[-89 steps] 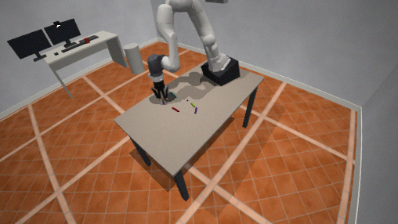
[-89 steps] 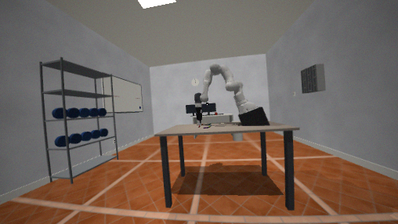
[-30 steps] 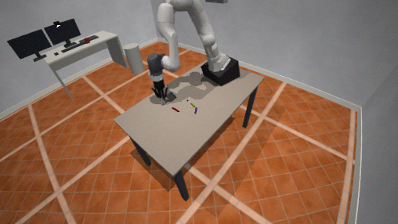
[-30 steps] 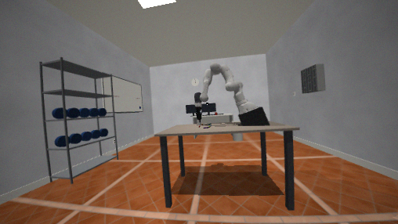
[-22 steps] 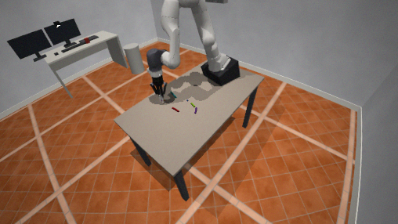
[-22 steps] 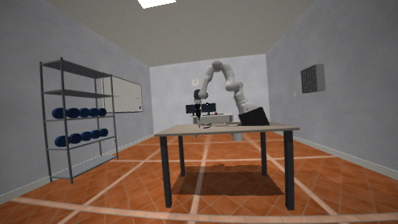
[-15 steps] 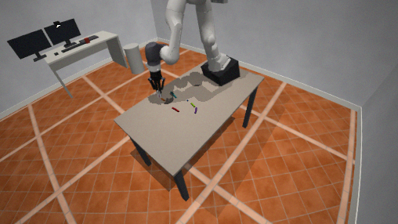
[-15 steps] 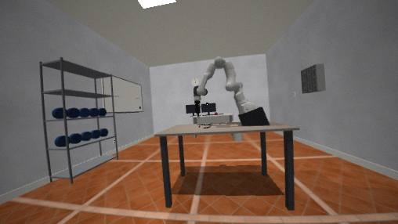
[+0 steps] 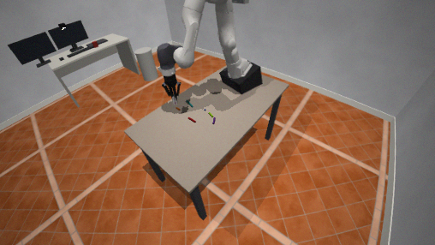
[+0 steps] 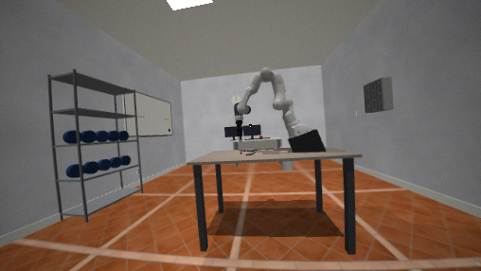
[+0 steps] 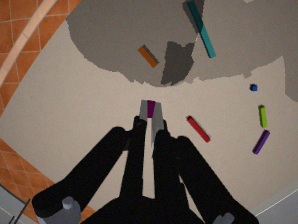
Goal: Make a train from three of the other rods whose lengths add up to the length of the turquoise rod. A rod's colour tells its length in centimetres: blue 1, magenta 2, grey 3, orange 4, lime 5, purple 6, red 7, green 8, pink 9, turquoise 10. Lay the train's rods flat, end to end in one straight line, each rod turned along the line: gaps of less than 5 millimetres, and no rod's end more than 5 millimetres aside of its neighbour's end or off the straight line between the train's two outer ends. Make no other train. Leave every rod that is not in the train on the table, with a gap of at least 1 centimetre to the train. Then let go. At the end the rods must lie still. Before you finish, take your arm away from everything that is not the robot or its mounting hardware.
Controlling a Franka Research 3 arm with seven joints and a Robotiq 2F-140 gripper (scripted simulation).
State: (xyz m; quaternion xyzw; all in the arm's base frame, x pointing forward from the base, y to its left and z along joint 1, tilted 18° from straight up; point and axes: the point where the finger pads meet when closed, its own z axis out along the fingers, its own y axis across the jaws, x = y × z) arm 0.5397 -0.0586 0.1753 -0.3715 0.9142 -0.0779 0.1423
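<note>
My hand is 17 cm past the small blue rod, 11 cm to the right of it and 13 cm above it. From my hand the other things lie so: orange rod (3 cm behind, 5 cm to the right, 13 cm below); magenta rod (3 cm below); red rod (3 cm behind, 13 cm to the left, 13 cm below).
</note>
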